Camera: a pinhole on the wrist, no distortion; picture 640 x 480 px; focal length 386.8 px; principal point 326.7 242.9 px. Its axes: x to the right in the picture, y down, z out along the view. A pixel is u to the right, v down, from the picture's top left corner.
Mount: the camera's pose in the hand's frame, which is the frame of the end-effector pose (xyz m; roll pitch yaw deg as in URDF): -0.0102 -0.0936 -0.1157 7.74 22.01 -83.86
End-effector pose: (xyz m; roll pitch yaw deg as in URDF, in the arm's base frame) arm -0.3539 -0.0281 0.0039 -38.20 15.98 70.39
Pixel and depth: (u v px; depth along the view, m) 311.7 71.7 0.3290
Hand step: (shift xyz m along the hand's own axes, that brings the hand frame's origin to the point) -0.1867 -0.2162 0.1731
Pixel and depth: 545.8 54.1 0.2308
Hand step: -0.1306 -0.3089 0.0333
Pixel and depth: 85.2 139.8 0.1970
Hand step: -0.0930 -0.0587 0.1048
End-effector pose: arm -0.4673 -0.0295 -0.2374 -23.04 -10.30 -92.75
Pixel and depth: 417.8 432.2 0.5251
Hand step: 0.2072 -0.3947 0.3524
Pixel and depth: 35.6 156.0 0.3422
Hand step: -0.1441 0.0082 0.2856
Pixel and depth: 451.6 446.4 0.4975
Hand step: 0.2182 -0.4179 0.3138
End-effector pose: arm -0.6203 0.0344 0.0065 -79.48 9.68 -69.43
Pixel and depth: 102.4 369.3 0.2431
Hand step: 0.0316 -0.0525 0.1704
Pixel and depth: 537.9 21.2 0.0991
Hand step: -0.0704 -0.1847 -0.0520
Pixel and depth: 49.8 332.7 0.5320
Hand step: 0.0243 0.0603 0.5312
